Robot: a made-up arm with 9 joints. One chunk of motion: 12 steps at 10 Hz.
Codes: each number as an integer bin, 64 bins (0 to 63) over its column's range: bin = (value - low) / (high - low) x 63, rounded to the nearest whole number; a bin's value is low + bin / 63 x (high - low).
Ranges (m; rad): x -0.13..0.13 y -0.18..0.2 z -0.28..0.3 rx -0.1..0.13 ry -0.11..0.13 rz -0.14..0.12
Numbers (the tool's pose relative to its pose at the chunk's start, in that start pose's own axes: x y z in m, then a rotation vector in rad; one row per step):
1: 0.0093 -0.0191 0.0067 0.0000 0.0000 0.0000
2: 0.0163 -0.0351 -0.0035 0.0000 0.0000 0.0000
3: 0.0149 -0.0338 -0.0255 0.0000 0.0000 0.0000
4: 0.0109 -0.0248 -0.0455 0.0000 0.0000 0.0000
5: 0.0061 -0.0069 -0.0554 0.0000 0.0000 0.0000
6: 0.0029 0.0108 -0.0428 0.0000 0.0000 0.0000
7: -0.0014 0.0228 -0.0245 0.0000 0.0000 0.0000
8: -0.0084 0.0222 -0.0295 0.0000 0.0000 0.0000
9: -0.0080 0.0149 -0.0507 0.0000 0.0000 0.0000
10: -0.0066 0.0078 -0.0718 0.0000 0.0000 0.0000
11: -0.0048 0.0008 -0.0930 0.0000 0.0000 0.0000
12: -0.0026 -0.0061 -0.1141 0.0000 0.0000 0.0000
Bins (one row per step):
1: 34 27 31 27 29 34
2: 35 24 30 27 29 34
3: 35 24 28 27 29 34
4: 34 26 25 27 29 34
5: 33 29 24 27 29 34
6: 32 32 26 27 29 34
7: 31 34 28 27 29 34
8: 29 34 27 27 29 34
9: 30 32 25 27 29 34
10: 30 31 23 27 29 34
11: 30 30 20 27 29 34
12: 31 29 18 27 29 34

